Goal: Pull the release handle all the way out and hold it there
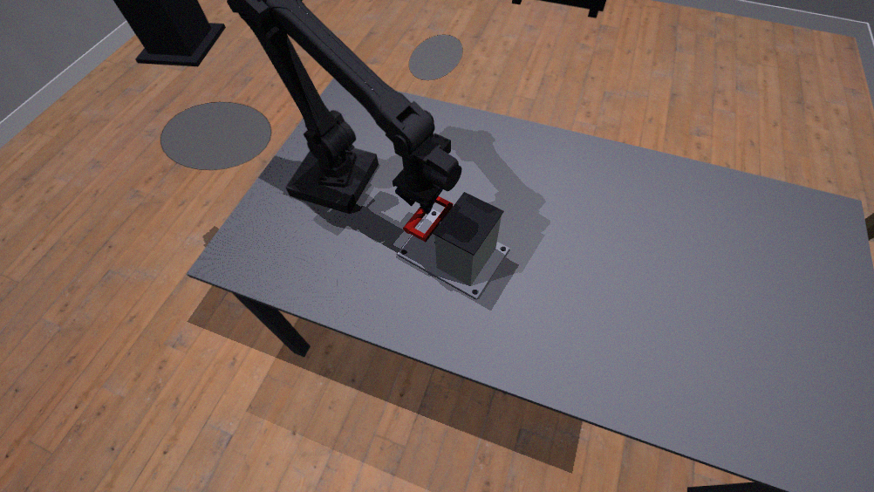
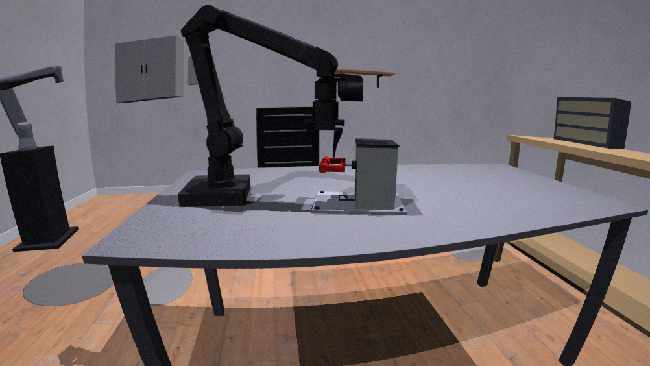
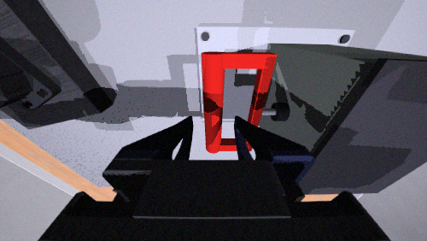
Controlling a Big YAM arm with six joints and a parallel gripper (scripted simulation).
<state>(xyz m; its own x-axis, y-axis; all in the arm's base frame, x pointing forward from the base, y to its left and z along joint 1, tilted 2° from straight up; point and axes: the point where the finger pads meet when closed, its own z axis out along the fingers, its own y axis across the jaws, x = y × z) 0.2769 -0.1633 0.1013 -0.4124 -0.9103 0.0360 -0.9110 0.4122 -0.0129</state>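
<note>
Right now my hand is 13 cm above the bolted base plate, 9 cm short of it and 4 cm to the left of it.
</note>
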